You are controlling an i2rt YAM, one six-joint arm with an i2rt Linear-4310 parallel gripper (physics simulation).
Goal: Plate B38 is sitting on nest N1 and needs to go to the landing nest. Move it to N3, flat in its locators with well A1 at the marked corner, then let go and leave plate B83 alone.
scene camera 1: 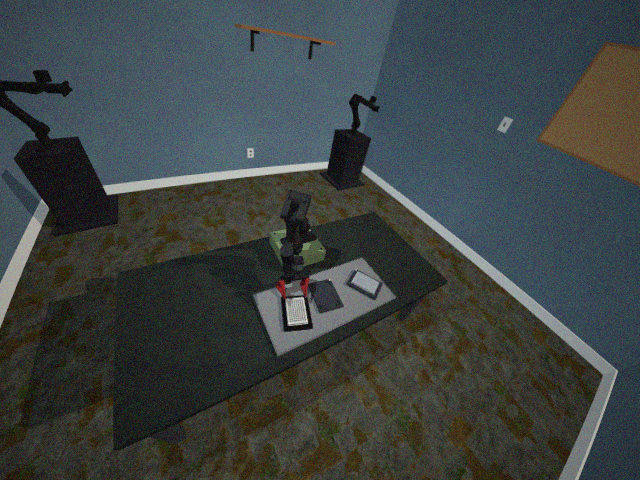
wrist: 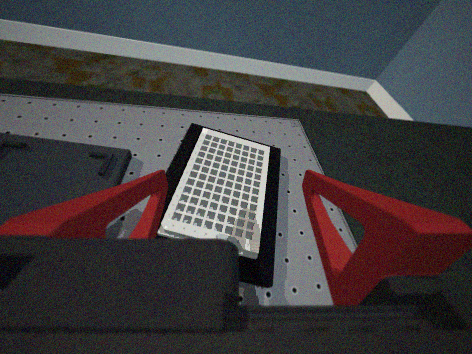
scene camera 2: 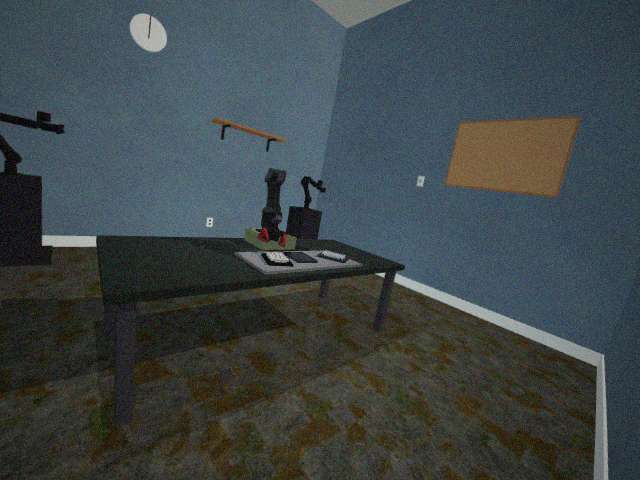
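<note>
A white well plate (scene camera 1: 296, 311) (scene camera 2: 277, 257) (wrist: 225, 185) sits on a black nest (scene camera 1: 297, 327) (wrist: 270, 200) at the left of the grey board in scene camera 1. A dark grey nest (scene camera 1: 328, 296) (scene camera 2: 301, 257) (wrist: 60, 160) with raised locators is beside it, with no plate on it. A second pale plate (scene camera 1: 366, 283) (scene camera 2: 332, 255) sits on a dark nest at the board's right. Plate labels, nest labels and the A1 marks are not readable. My gripper (scene camera 1: 295, 295) (scene camera 2: 273, 241) (wrist: 235, 177) is open, above and behind the white plate's near end; nothing is between its red fingers.
The perforated grey board (scene camera 1: 273, 330) (scene camera 2: 310, 266) (wrist: 310, 270) lies on the dark table (scene camera 1: 180, 335) (scene camera 2: 170, 268). A green open bin (scene camera 1: 315, 253) (scene camera 2: 253, 238) stands behind the board, close to my arm. Two other arms stand on black pedestals away from the table.
</note>
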